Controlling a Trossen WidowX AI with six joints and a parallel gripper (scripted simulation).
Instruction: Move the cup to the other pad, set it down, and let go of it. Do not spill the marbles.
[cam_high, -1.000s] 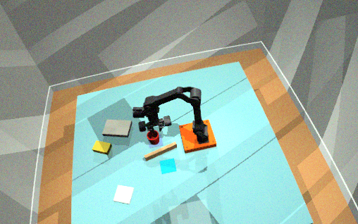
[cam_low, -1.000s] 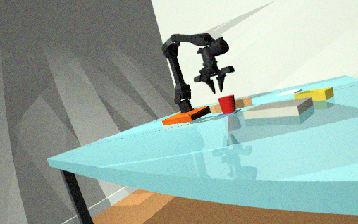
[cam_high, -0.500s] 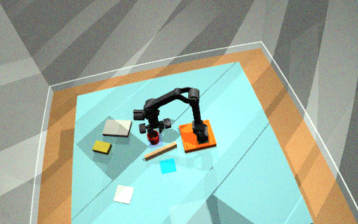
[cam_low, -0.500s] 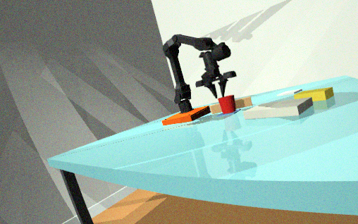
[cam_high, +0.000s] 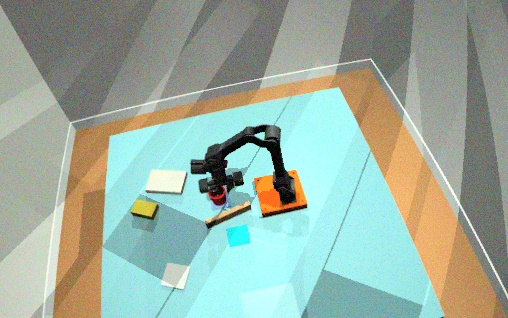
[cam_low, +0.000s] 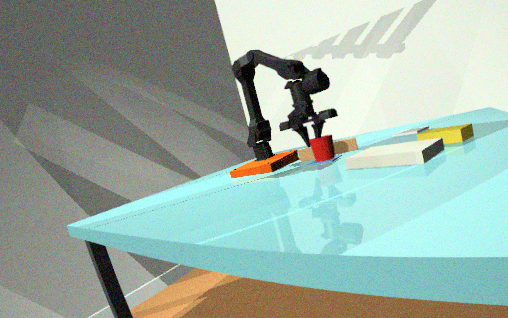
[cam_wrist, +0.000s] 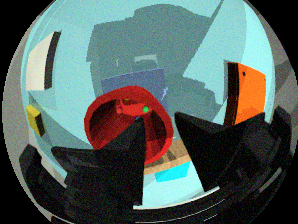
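Now: the red cup 3 cm ahead of my gripper tip and 1 cm below it. Round my gripper tip: yellow block: 37 cm ahead, 4 cm below; pale blue pad: 3 cm ahead, 6 cm below; wooden bar: 1 cm behind, 9 cm to the left, 4 cm below.
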